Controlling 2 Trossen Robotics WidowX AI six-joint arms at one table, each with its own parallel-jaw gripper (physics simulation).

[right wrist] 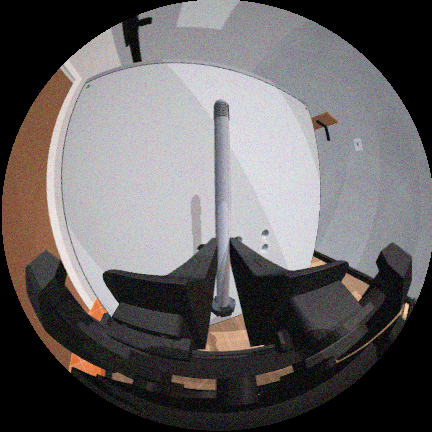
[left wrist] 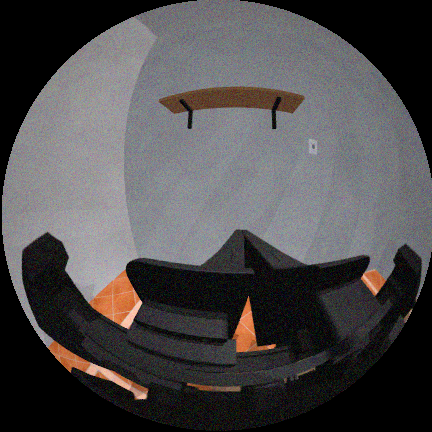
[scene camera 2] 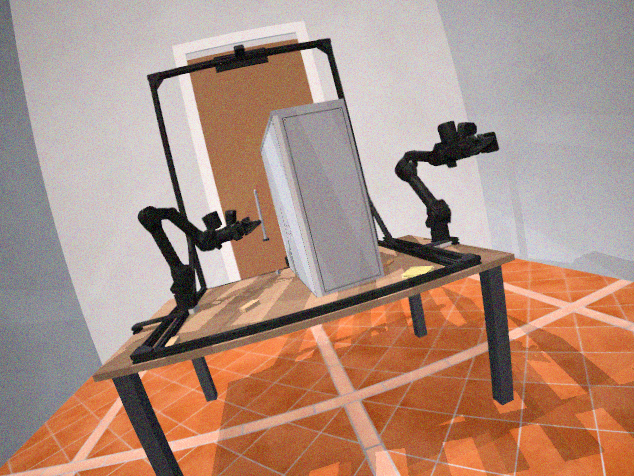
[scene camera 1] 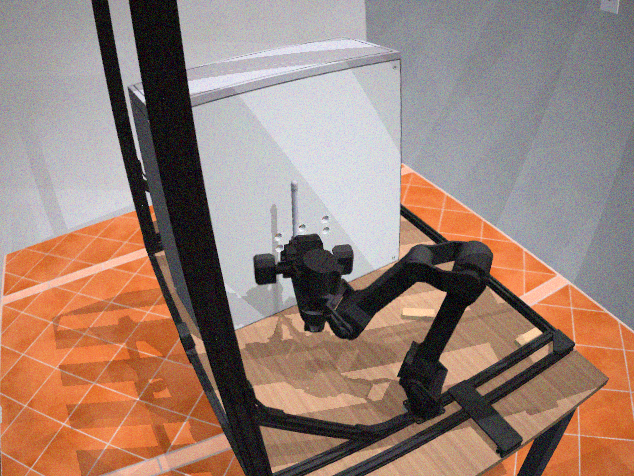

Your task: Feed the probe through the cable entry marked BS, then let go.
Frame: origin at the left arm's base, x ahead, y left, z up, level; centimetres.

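Seen in the pictures: left gripper, fingertip midpoint: (left wrist: 239,234) (scene camera 2: 493,138); right gripper, fingertip midpoint: (right wrist: 222,242) (scene camera 2: 261,221); left arm's base, origin of the base link: (scene camera 2: 441,240); right arm's base, origin of the base link: (scene camera 2: 187,307) (scene camera 1: 424,407).
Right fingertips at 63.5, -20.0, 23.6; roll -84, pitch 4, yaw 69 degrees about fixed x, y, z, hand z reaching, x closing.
Pixels of each thing's middle, then the offset from my right fingertips to it, as dx, dy, dz. "*": a spot on its surface instead. Level surfaces: height alone.
- grey probe, body centre: (right wrist: 222,214) (scene camera 1: 295,227) (scene camera 2: 260,215) -0.2, +0.2, +2.3
- tall cabinet, body centre: (scene camera 1: 275,179) (scene camera 2: 311,200) -19.6, +6.3, +2.9
- wooden table, its level: dz -25.5
- black frame, surface spot: (scene camera 1: 174,153) * +33.3, -29.1, +39.7
- pale block, body centre: (scene camera 1: 418,314) (scene camera 2: 249,306) +12.6, +23.3, -24.8
- yellow piece, body centre: (scene camera 2: 418,271) -37.9, +42.3, -25.0
The grey probe (scene camera 1: 294,204) (scene camera 2: 260,212) (right wrist: 222,175) stands nearly upright, apart from the cabinet's pale panel (scene camera 1: 307,138) (right wrist: 150,150). Its ridged tip is up and its dark collar is at the lower end. My right gripper (scene camera 2: 259,222) (right wrist: 222,242) is shut on the probe's lower part. Cable entries show as small round holes, one of them at the right of the group (scene camera 1: 325,218) (right wrist: 265,233); others are partly hidden behind the fingers in the right wrist view. No BS marking is legible. My left gripper (scene camera 2: 495,140) (left wrist: 239,234) is shut and empty, away from the cabinet.
The tall cabinet (scene camera 2: 327,194) stands on the wooden table (scene camera 1: 573,379) (scene camera 2: 115,364). A black frame (scene camera 1: 174,153) (scene camera 2: 166,138) rises beside it. A pale block (scene camera 1: 418,313) (scene camera 2: 249,305) lies on the table, and a yellow piece (scene camera 2: 417,272) lies right of the cabinet in scene camera 2.
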